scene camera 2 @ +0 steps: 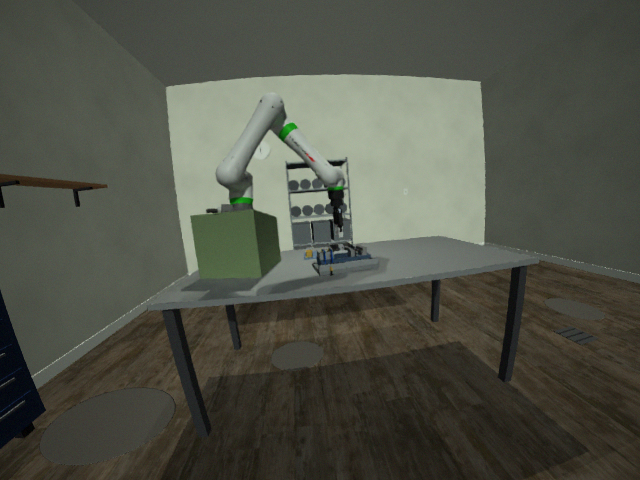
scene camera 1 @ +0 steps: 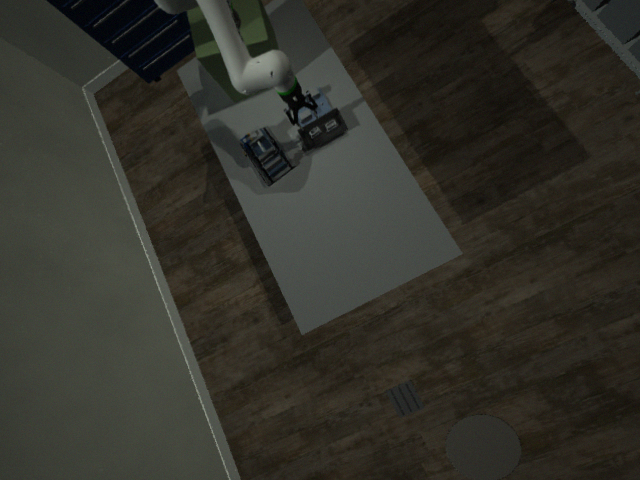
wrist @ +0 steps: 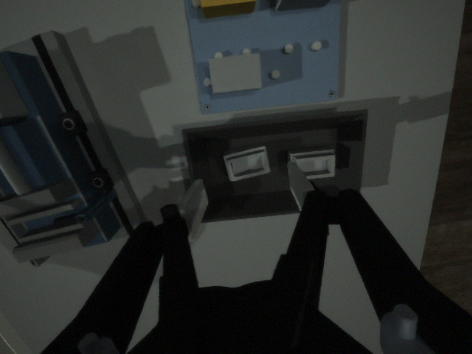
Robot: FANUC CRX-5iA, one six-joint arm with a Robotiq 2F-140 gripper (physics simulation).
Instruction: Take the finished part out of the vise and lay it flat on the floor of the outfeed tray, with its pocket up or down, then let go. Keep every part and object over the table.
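Places are measured from the arm's base along level axes (x ahead, y left, z up), in centimetres.
Pixels of known places: gripper, fingertip midpoint: [scene camera 2: 339, 235] [scene camera 1: 309, 122] [wrist: 246, 183]; arm's base at its link origin: [scene camera 2: 241, 215].
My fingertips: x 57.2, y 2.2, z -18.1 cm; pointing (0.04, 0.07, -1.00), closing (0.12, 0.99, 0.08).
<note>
For each thing: its top centre in the pictures, then the offset to it from my fingertips. "pt": a spot on its surface instead. Level surfaces: height alone.
- dark outfeed tray at a spot on its surface: [wrist: 250, 206] pt dz -9.3, dx +7.5, dy -1.1 cm
- left part at its top centre: [wrist: 247, 166] [scene camera 1: 314, 131] dz -7.7, dx +0.9, dy +0.5 cm
- right part at its top centre: [wrist: 315, 167] [scene camera 1: 330, 124] dz -7.7, dx +4.0, dy +9.2 cm
- grey vise at its top centre: [scene camera 2: 343, 248] [scene camera 1: 261, 148] dz -2.5, dx -8.7, dy -27.3 cm
- blue plate at its top centre: [wrist: 266, 37] [scene camera 1: 310, 107] dz -11.6, dx -13.6, dy +7.9 cm
- grey block at its top centre: [wrist: 235, 73] [scene camera 1: 305, 114] dz -8.0, dx -10.5, dy +2.7 cm
- yellow object at its top centre: [scene camera 2: 309, 250] dz -8.0, dx -19.3, dy +4.6 cm
- table at its surface level: dz -12.4 cm
My gripper [scene camera 1: 305, 114] [scene camera 2: 339, 229] [wrist: 246, 183] is partly open, with nothing between its fingers. In the wrist view its fingertips appear over the near side of the dark outfeed tray [scene camera 1: 325, 138] [wrist: 250, 206], above it. Two light grey parts with pockets up lie in the tray: the left part [scene camera 1: 314, 132] [wrist: 247, 164] is turned slightly, and the right part [scene camera 1: 330, 125] [wrist: 322, 164] is partly covered by a fingertip. The blue and grey vise [scene camera 1: 266, 155] [scene camera 2: 338, 255] stands left of the tray; whether its jaws hold a part is unclear.
A blue plate [scene camera 1: 323, 99] [wrist: 270, 100] with pegs, a grey block [wrist: 235, 73] and a yellow object [scene camera 2: 309, 253] [wrist: 227, 7] lies beyond the tray. The green robot base [scene camera 1: 232, 56] [scene camera 2: 227, 245] stands on the table [scene camera 1: 361, 232] [scene camera 2: 439, 253]. The table's edge is to the right in the wrist view.
</note>
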